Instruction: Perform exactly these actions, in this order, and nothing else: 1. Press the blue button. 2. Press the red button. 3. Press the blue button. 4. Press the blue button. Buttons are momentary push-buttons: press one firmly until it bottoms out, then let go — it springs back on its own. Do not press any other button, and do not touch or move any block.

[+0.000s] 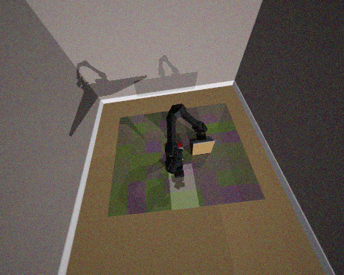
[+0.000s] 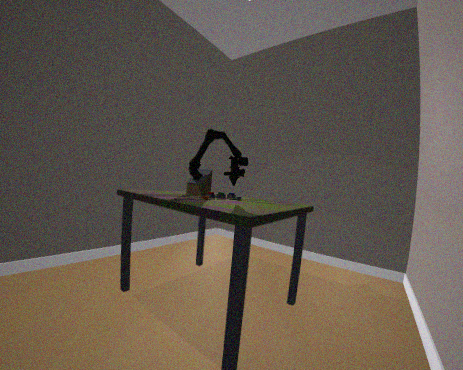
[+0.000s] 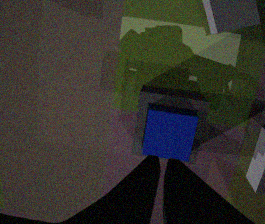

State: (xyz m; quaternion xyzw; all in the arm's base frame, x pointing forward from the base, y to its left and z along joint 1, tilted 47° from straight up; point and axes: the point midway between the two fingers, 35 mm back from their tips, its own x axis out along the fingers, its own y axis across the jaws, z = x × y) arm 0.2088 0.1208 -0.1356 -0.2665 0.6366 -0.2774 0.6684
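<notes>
Right now my gripper tip is 6 cm above the blue button, 1 cm to the left of it and 1 cm past it. Also, from my gripper tip: grey block (9 cm below, 8 cm ahead, 4 cm to the right); red button (21 cm to the right, 6 cm below, 4 cm behind); green button (11 cm to the right, 6 cm below, 3 cm behind).
</notes>
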